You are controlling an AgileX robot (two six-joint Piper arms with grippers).
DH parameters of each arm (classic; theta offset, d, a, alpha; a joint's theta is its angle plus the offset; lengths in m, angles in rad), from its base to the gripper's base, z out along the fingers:
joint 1: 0 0.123 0 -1.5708
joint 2: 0.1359 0 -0.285 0
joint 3: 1.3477 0 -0.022 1.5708
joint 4: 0 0.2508 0 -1.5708
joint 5: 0 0 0.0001 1.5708
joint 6: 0 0.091 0 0
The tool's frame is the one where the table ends.
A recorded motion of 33 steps. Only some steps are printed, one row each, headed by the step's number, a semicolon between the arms.
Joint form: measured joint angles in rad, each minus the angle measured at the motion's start. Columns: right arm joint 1, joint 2, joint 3, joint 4, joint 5, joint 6; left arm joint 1, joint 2, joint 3, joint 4, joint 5, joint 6.
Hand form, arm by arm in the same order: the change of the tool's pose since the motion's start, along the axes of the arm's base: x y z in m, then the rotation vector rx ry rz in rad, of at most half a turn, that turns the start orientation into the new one. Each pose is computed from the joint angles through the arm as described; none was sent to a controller.
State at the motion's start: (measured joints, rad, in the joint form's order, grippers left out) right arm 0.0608 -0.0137 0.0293 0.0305 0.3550 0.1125; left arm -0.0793 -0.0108 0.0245 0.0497 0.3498 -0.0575
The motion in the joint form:
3: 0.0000 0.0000 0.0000 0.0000 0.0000 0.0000; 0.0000 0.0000 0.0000 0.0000 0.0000 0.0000
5: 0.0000 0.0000 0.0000 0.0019 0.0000 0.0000; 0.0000 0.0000 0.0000 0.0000 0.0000 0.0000
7: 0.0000 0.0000 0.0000 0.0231 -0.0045 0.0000; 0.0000 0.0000 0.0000 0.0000 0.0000 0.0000
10: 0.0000 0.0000 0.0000 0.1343 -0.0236 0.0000; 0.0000 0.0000 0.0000 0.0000 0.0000 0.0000
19: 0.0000 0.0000 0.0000 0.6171 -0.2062 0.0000; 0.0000 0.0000 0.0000 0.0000 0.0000 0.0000
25: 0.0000 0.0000 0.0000 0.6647 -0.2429 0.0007; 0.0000 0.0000 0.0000 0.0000 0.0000 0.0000
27: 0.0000 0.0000 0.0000 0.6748 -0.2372 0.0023; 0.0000 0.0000 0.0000 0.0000 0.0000 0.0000
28: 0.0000 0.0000 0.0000 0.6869 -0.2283 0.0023; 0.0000 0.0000 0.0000 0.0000 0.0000 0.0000
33: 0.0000 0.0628 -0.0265 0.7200 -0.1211 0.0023; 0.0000 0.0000 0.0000 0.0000 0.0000 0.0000
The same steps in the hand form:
3: 0.0000 0.0000 0.0000 0.0000 0.0000 0.0000; 0.0000 0.0000 0.0000 0.0000 0.0000 0.0000
5: 0.0000 0.0001 0.0000 0.0019 0.0001 0.0001; 0.0000 0.0000 0.0000 0.0000 0.0000 0.0000
7: 0.0001 0.0007 0.0004 0.0233 -0.0031 0.0015; 0.0000 0.0000 0.0000 0.0000 0.0000 0.0000
10: 0.0003 0.0039 0.0025 0.1353 -0.0153 0.0073; 0.0000 0.0000 0.0000 0.0000 0.0000 0.0000
19: 0.0027 0.0074 0.0212 0.6292 -0.1596 -0.0255; 0.0000 0.0000 0.0000 0.0000 0.0000 0.0000
25: 0.0031 0.0058 0.0241 0.6795 -0.1903 -0.0404; 0.0000 0.0000 0.0000 0.0000 0.0000 0.0000
27: 0.0030 0.0062 0.0238 0.6908 -0.1838 -0.0390; 0.0000 0.0000 0.0000 0.0000 0.0000 0.0000
28: 0.0029 0.0068 0.0233 0.7024 -0.1742 -0.0363; 0.0000 0.0000 0.0000 0.0000 0.0000 0.0000
33: 0.0048 0.0138 0.0218 0.7261 -0.0354 -0.0091; 0.0000 0.0000 0.0000 0.0000 0.0000 0.0000

